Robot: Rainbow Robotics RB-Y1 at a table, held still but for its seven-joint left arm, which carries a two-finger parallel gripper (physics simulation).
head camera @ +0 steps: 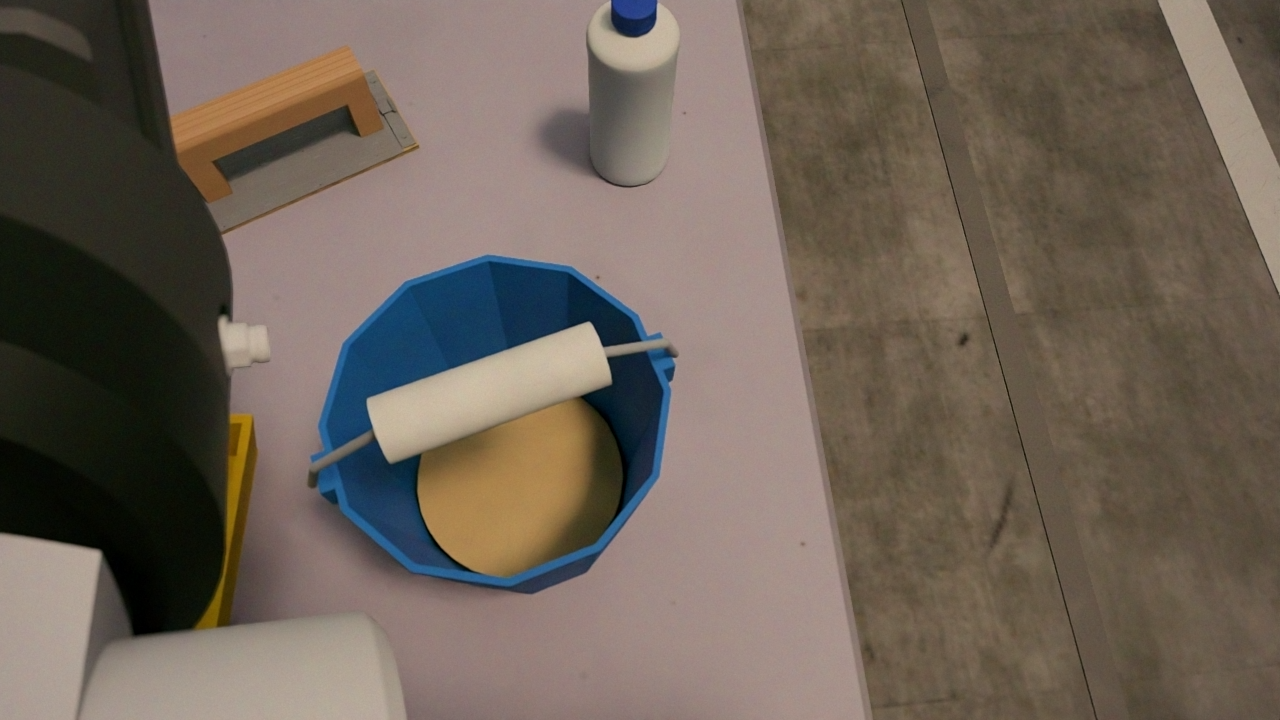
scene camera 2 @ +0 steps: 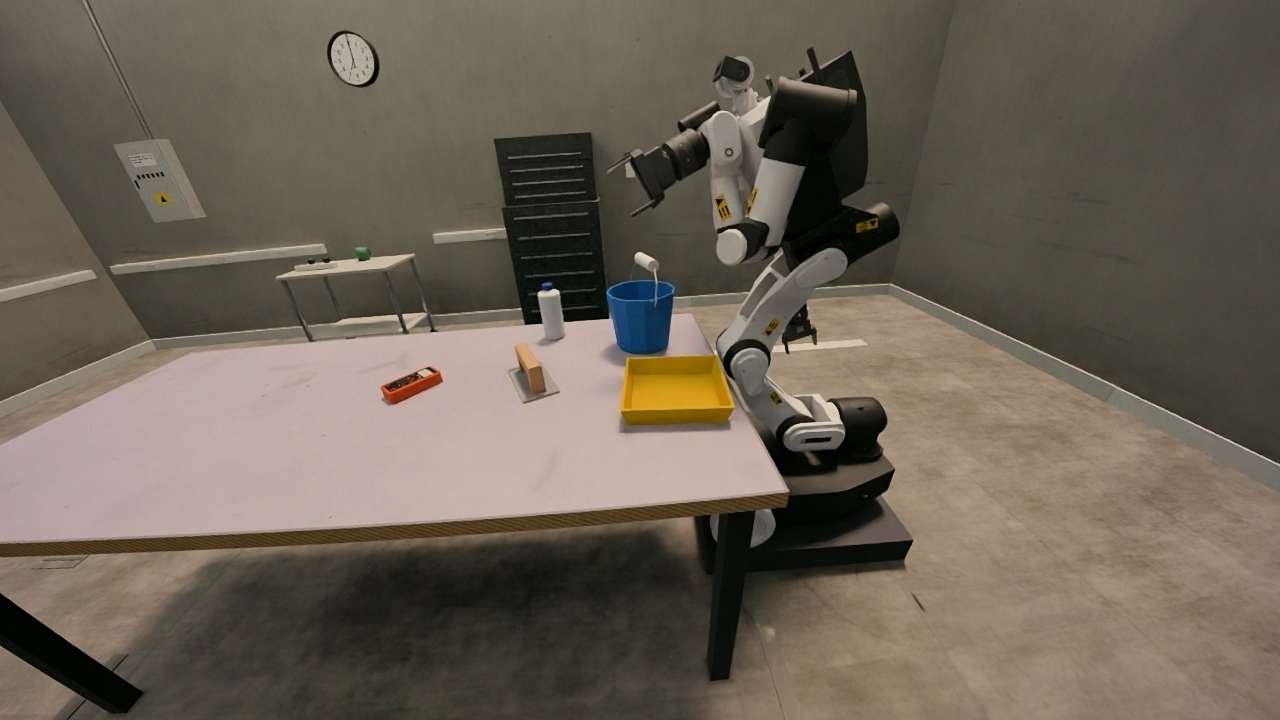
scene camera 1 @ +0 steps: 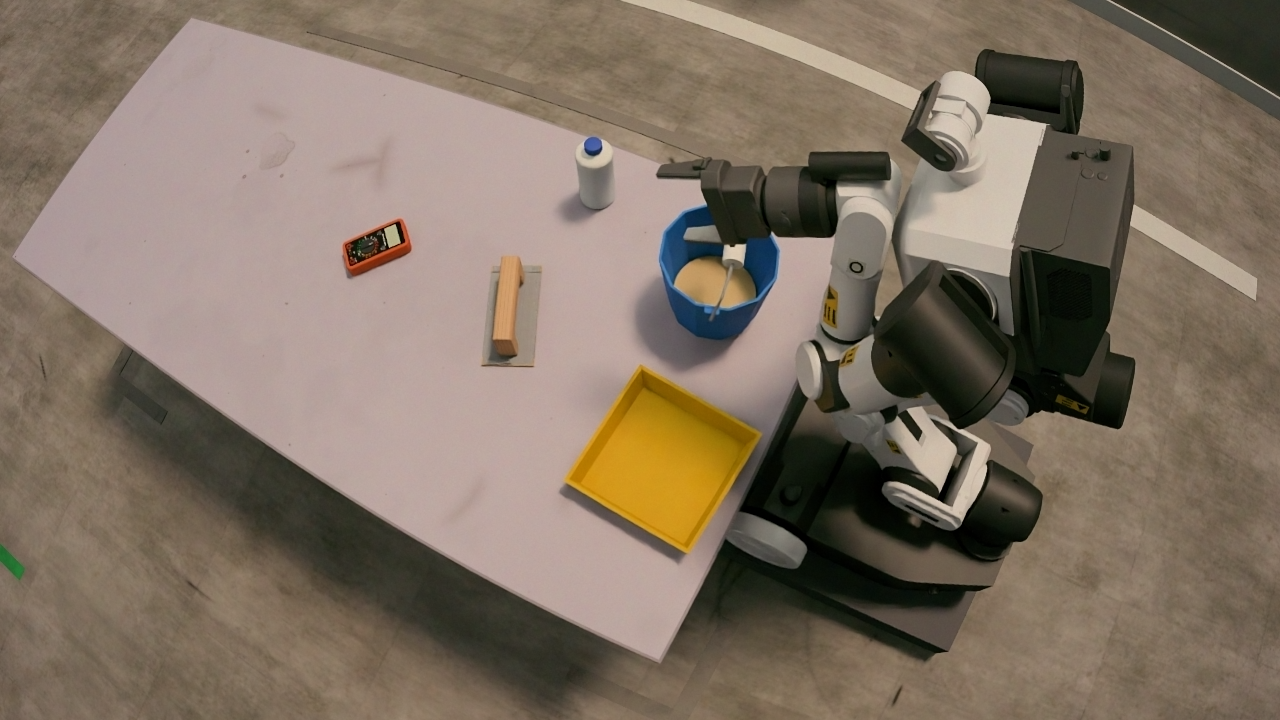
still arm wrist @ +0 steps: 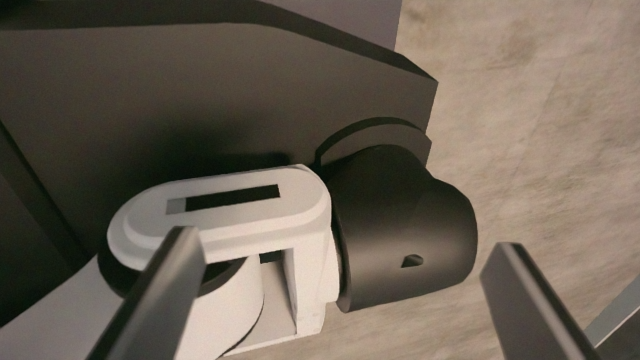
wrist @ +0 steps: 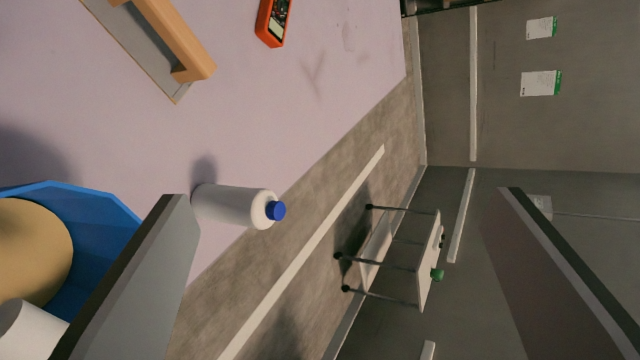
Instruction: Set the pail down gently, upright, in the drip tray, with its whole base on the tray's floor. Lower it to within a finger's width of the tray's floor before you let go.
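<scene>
The blue pail stands upright on the table, outside the tray, with tan contents. Its wire handle is raised, and the white grip is above the rim. The yellow drip tray is empty; the arm hides most of it in the head view. My gripper is open and empty, well above the pail and apart from the handle. The gripper does not show in the head view.
A white bottle stands near the pail. A wooden-handled trowel lies beyond the tray. An orange multimeter lies farther along the table.
</scene>
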